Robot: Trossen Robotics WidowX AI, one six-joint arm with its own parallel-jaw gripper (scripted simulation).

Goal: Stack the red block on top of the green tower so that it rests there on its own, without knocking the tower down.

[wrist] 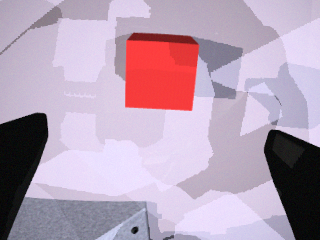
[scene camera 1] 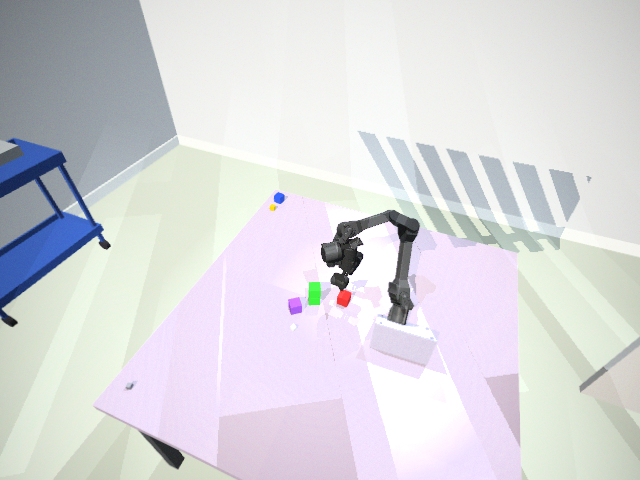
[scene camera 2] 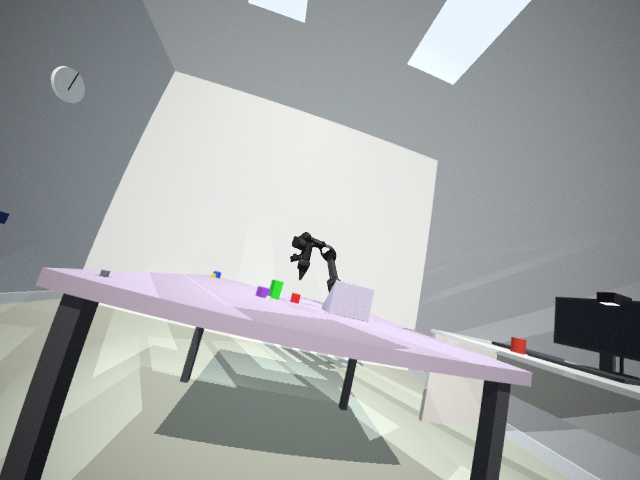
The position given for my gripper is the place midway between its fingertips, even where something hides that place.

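Note:
There's a red block [wrist: 160,70] that I can see, and my gripper [wrist: 160,133] is there too, open and holding nothing.

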